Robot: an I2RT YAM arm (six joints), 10 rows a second.
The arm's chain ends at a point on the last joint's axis. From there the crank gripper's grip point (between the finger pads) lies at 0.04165 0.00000 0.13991 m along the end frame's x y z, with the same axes.
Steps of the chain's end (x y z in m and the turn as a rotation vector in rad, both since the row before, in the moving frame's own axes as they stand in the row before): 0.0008, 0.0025, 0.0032, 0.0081, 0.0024, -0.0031; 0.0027, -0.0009, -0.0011, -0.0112, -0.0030, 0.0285; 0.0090, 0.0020, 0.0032, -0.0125, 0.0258, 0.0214; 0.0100, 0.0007, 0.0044, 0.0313, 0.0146, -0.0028; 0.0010, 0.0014, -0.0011, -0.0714, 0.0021, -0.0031; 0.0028, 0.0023, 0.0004, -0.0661, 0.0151, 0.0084; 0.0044, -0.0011, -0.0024, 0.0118, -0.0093, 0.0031; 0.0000, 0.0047, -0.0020, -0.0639, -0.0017, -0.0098; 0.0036, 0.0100, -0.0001, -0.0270, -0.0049, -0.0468
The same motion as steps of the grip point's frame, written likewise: 0.0011, 0.0012, 0.0031, 0.0081, 0.0024, -0.0031; 0.0022, 0.0018, -0.0010, -0.0112, -0.0030, 0.0285; 0.0126, 0.0047, 0.0021, -0.0125, 0.0258, 0.0214; 0.0120, -0.0038, 0.0037, 0.0313, 0.0146, -0.0028; 0.0013, 0.0112, -0.0015, -0.0714, 0.0021, -0.0031; 0.0049, 0.0119, -0.0006, -0.0661, 0.0151, 0.0084; 0.0031, -0.0026, -0.0020, 0.0118, -0.0093, 0.0031; -0.0002, 0.0132, -0.0022, -0.0639, -0.0017, -0.0098; 0.0030, 0.0118, 0.0001, -0.0270, -0.0049, -0.0468
